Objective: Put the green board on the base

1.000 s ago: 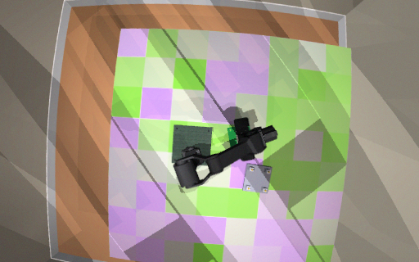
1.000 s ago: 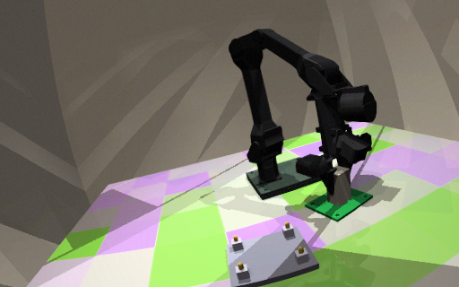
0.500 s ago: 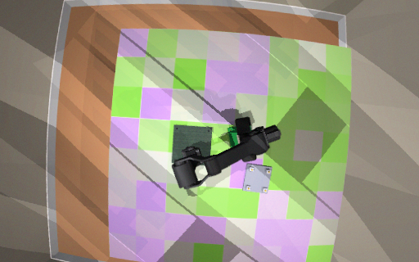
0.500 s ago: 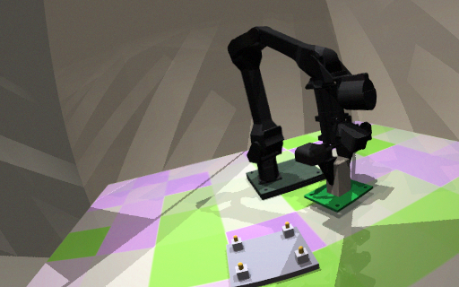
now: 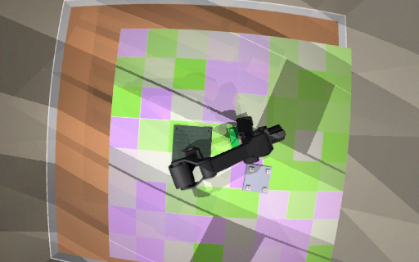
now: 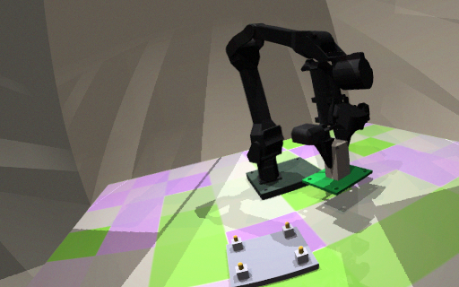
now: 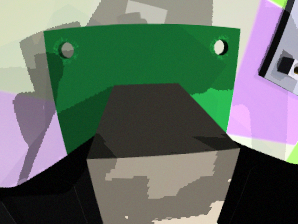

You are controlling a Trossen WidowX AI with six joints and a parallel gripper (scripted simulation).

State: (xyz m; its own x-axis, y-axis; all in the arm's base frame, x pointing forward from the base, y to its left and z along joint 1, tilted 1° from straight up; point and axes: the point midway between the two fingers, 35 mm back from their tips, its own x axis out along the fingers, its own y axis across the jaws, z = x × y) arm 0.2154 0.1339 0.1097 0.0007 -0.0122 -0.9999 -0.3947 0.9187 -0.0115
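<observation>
My gripper tip is now 130 mm short of the grey base, 180 mm to the left of it and 90 mm above it. The rest, counted from my gripper tip: green board: 10 mm below.
</observation>
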